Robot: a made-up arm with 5 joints.
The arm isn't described. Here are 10 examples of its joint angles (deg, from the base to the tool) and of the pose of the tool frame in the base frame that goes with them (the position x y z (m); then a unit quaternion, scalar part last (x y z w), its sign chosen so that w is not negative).
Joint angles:
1: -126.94 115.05 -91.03 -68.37 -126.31
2: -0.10 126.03 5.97 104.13 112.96
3: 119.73 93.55 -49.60 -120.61 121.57
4: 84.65 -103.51 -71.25 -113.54 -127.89
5: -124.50 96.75 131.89 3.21 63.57
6: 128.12 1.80 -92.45 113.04 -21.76
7: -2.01 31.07 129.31 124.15 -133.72
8: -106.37 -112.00 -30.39 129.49 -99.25
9: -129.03 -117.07 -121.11 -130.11 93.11
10: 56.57 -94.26 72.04 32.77 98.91
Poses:
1: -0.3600 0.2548 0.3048 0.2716 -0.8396 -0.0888 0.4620
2: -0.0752 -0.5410 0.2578 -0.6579 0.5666 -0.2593 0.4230
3: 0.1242 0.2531 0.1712 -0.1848 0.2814 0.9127 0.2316
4: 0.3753 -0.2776 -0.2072 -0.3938 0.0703 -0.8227 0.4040
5: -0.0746 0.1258 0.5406 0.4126 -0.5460 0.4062 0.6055
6: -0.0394 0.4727 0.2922 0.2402 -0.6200 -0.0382 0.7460
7: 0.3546 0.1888 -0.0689 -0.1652 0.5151 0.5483 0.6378
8: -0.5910 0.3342 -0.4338 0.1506 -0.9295 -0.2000 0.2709
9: -0.1430 0.3601 -0.2606 -0.6026 -0.5983 -0.4520 0.2733
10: -0.0305 -0.4039 -0.6716 0.3907 0.2226 -0.7345 0.5082
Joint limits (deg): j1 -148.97..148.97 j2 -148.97..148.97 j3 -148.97..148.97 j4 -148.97..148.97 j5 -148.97..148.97
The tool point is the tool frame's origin. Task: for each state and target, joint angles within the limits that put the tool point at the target. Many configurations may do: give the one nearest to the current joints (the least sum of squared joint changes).
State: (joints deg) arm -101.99 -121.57 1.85 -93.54 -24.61
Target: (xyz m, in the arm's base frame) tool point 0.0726 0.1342 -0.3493
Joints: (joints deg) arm -120.77 -107.02 14.46 -75.15 -24.39
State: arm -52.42 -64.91 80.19 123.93 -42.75
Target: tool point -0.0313 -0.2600 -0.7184
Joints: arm -42.84 -30.95 76.95 109.13 -42.00
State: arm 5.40 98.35 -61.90 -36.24 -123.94
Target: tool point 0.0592 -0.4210 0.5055
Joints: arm 3.51 98.89 -81.43 -17.35 -132.85
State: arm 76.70 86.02 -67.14 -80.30 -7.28
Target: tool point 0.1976 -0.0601 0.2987
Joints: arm 62.11 113.37 -74.92 -68.42 -2.85
